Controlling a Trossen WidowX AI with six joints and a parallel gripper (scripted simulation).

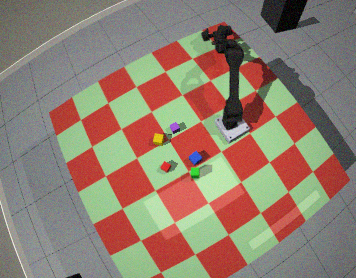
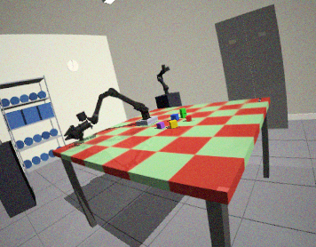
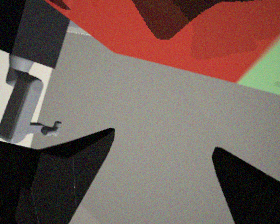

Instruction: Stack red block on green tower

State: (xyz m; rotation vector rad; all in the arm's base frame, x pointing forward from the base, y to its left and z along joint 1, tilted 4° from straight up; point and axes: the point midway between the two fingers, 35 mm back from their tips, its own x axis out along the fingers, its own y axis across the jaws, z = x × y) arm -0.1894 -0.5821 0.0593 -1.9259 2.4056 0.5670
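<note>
Now: the red block 570 mm ahead of my gripper tip, 700 mm to the left of it and 60 mm below it. The rest, counted from my gripper tip: yellow block 560 mm ahead, 560 mm to the left, 60 mm below; blue block 430 mm ahead, 710 mm to the left, 60 mm below; purple block 460 mm ahead, 530 mm to the left, 60 mm below.
</note>
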